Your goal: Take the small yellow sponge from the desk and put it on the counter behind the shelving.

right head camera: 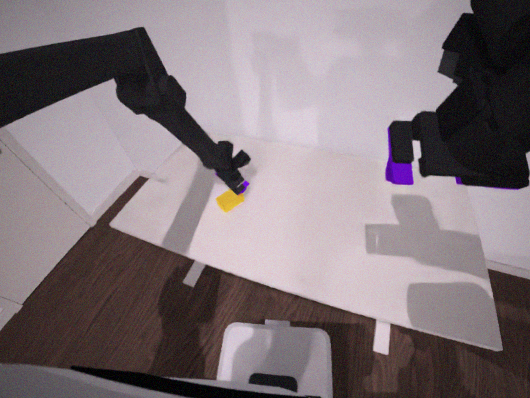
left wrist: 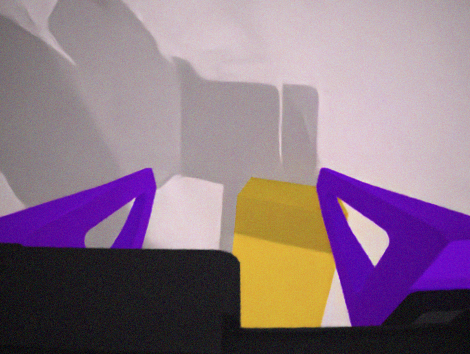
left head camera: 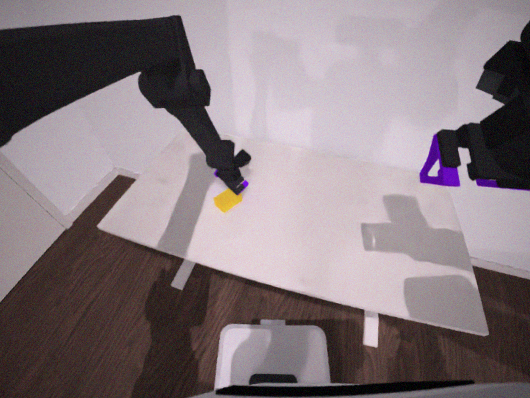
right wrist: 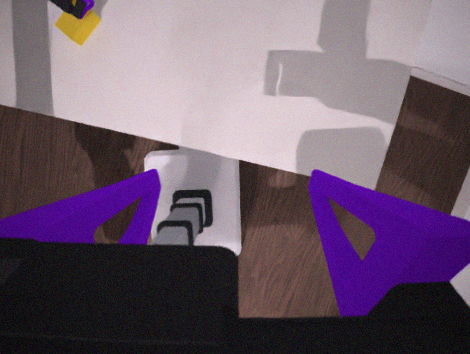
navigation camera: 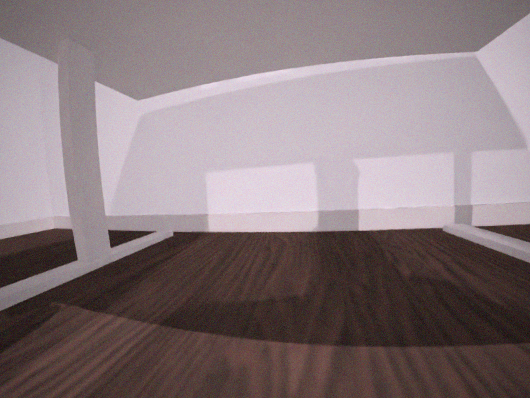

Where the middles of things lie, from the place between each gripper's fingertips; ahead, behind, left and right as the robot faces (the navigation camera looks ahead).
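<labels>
With the small yellow sponge (left wrist: pixel 287 266), I find it 390 mm ahead of my right hand, 440 mm to the left of it and 520 mm below it. My left gripper is 20 mm above the sponge, 20 mm to the right of it and 70 mm past it.
</labels>
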